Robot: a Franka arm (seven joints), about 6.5 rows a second.
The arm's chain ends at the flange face. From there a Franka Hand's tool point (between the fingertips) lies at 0.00 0.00 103.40 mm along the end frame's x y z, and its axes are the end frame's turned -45 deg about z.
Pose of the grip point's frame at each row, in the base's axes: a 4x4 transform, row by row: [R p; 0 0 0 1], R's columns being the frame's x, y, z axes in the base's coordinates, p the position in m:
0.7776 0.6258 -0.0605 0.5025; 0.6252 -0.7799 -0.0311 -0.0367; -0.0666 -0.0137 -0.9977 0.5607; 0 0 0 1
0.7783 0.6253 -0.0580 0.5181; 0.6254 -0.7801 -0.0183 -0.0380; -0.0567 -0.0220 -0.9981 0.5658; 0 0 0 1
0.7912 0.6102 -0.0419 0.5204; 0.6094 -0.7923 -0.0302 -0.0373; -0.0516 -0.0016 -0.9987 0.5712; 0 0 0 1
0.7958 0.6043 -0.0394 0.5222; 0.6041 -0.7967 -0.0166 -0.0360; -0.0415 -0.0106 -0.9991 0.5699; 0 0 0 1
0.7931 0.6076 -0.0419 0.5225; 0.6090 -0.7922 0.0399 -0.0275; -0.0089 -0.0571 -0.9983 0.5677; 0 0 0 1
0.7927 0.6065 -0.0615 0.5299; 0.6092 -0.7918 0.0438 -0.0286; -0.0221 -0.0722 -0.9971 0.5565; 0 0 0 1
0.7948 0.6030 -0.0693 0.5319; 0.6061 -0.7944 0.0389 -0.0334; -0.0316 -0.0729 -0.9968 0.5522; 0 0 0 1
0.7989 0.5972 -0.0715 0.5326; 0.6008 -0.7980 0.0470 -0.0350; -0.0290 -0.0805 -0.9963 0.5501; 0 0 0 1
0.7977 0.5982 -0.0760 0.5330; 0.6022 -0.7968 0.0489 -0.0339; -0.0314 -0.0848 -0.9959 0.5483; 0 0 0 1
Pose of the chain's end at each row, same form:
0.9924 -0.1073 -0.0605 0.5088; -0.1094 -0.9936 -0.0311 -0.0335; -0.0568 0.0374 -0.9977 0.6639; 0 0 0 1
0.9925 -0.1082 -0.0580 0.5241; -0.1094 -0.9938 -0.0183 -0.0361; -0.0556 0.0245 -0.9981 0.6690; 0 0 0 1
0.9909 -0.1280 -0.0419 0.5247; -0.1293 -0.9912 -0.0302 -0.0342; -0.0376 0.0354 -0.9987 0.6745; 0 0 0 1
0.9900 -0.1354 -0.0394 0.5263; -0.1362 -0.9905 -0.0166 -0.0343; -0.0368 0.0218 -0.9991 0.6732; 0 0 0 1
0.9904 -0.1312 -0.0419 0.5268; -0.1295 -0.9908 0.0399 -0.0316; -0.0467 -0.0341 -0.9983 0.6709; 0 0 0 1
0.9894 -0.1317 -0.0615 0.5363; -0.1291 -0.9907 0.0438 -0.0331; -0.0667 -0.0354 -0.9971 0.6596; 0 0 0 1
0.9884 -0.1356 -0.0693 0.5391; -0.1331 -0.9903 0.0389 -0.0374; -0.0739 -0.0292 -0.9968 0.6553; 0 0 0 1
0.9872 -0.1426 -0.0715 0.5400; -0.1394 -0.9891 0.0470 -0.0399; -0.0774 -0.0364 -0.9963 0.6531; 0 0 0 1
0.9871 -0.1411 -0.0760 0.5409; -0.1376 -0.9892 0.0489 -0.0390; -0.0822 -0.0378 -0.9959 0.6513; 0 0 0 1

